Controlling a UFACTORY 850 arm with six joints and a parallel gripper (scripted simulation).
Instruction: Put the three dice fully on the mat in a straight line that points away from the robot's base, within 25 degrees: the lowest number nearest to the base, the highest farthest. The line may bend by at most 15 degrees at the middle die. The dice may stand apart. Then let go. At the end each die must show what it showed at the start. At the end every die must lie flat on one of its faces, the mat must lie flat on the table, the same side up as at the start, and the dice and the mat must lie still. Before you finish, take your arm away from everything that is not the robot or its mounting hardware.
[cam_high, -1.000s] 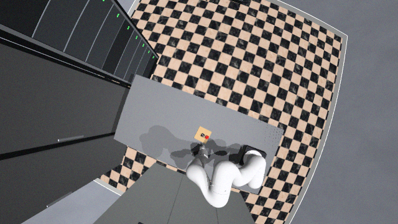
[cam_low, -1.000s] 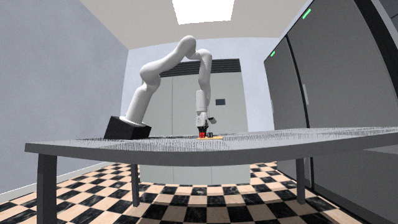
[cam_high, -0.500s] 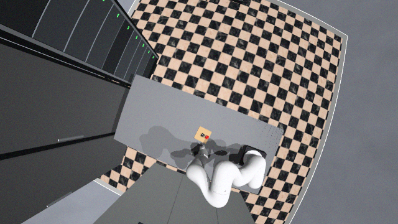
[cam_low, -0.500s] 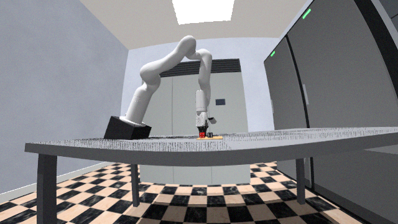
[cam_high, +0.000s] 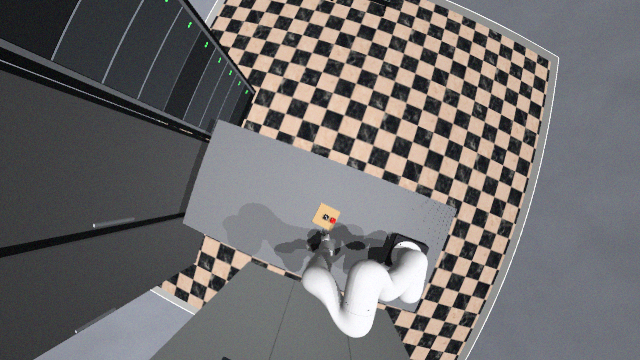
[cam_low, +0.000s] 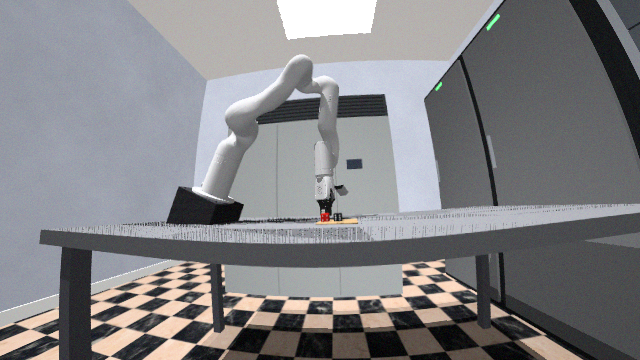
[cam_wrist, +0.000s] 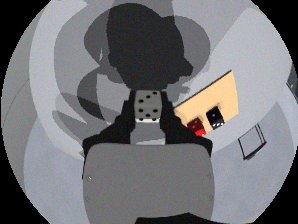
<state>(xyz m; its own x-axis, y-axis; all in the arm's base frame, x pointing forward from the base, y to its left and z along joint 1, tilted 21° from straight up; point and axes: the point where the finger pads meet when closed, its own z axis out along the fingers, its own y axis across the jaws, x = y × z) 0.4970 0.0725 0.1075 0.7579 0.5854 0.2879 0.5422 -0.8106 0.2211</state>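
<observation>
The black die lies 13 cm to the right of my hand, 5 cm ahead of it and 2 cm below it. Round my hand: tan mat 13 cm to the right, 5 cm ahead, 4 cm below; then red die 13 cm to the right, 2 cm below; then white die 1 cm below.
</observation>
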